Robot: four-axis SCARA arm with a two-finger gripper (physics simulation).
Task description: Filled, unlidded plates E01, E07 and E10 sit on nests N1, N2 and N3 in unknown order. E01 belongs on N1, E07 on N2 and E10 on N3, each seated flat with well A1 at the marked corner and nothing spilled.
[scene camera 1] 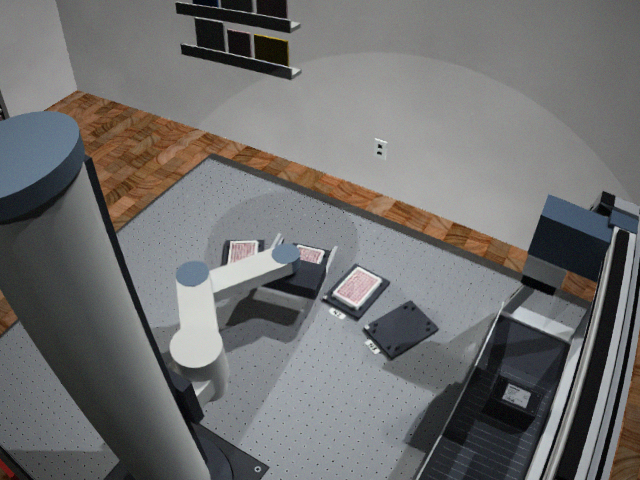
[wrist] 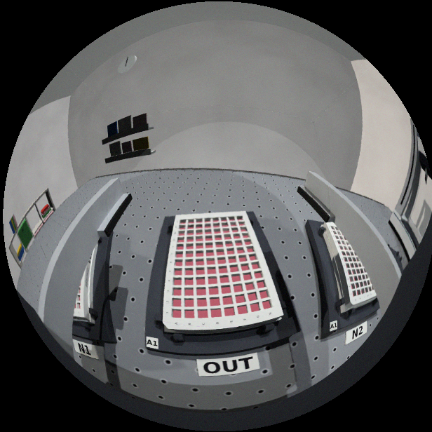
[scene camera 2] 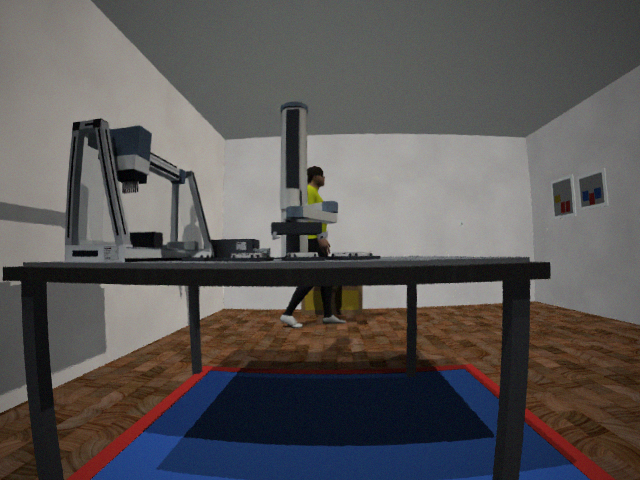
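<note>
My gripper is open and empty, its fingers apart above a filled plate on the OUT nest. That plate looks flat, its letter row facing the OUT label, by the A1 mark. A second filled plate sits on nest N2. A third plate sits on nest N1, partly hidden by a finger in the wrist view. Nest N3 holds no plate. Plate names are not readable.
A gantry with a blue-grey head stands beyond N3, over a dark deck with a black box. The arm's column stands on the perforated table. A person in yellow is behind the table.
</note>
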